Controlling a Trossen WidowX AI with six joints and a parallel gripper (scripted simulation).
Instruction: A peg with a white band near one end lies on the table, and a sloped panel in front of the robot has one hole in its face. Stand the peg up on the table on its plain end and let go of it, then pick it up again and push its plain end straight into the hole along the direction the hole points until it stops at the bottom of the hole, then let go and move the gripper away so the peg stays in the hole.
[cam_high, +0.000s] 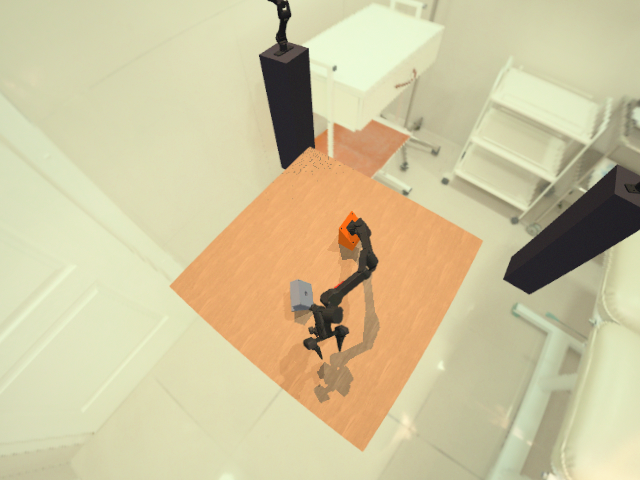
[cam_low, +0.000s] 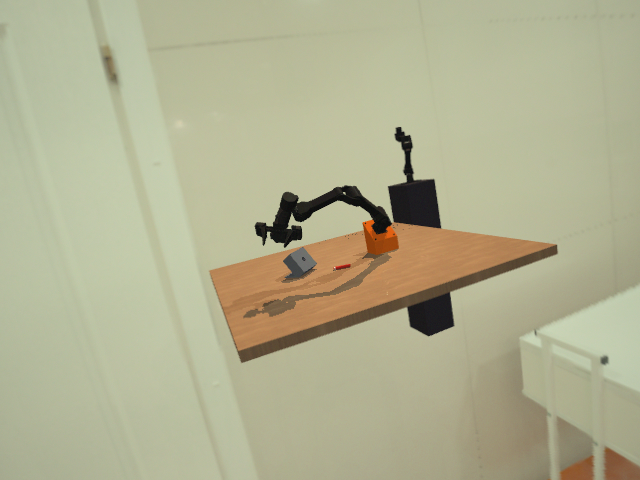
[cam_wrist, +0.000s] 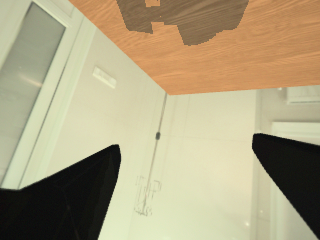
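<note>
Right now my gripper tip is 32 cm past the red peg, 21 cm above it and 19 cm to the left of it. The rest, counted from my gripper tip: sloped panel: 30 cm to the right, 18 cm behind, 16 cm below.
</note>
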